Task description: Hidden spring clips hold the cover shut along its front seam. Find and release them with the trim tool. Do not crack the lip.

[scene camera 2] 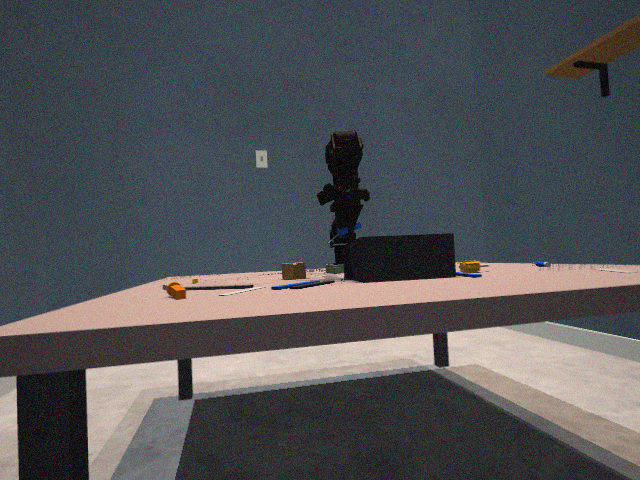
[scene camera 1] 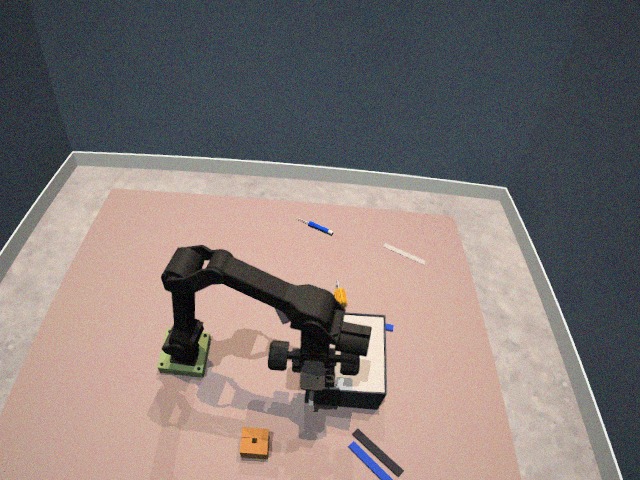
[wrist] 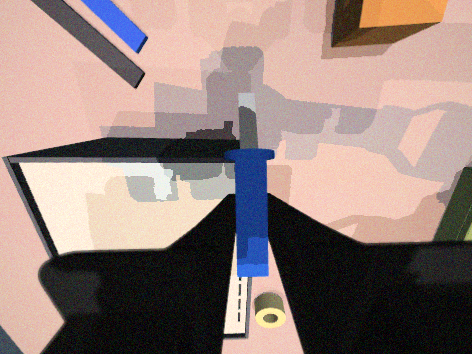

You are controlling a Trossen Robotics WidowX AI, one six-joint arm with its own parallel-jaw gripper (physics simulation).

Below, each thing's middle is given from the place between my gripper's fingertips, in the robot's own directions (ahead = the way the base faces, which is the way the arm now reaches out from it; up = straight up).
Labels:
Right now the cover (scene camera 1: 370, 378) is 80 mm ahead of my hand, 90 mm to the left of it and 30 mm below it. Also, from my hand: blue trim tool (wrist: 250, 161) (10 mm to the right); orange block (scene camera 1: 254, 444) (110 mm behind, 140 mm to the right, 100 mm below).

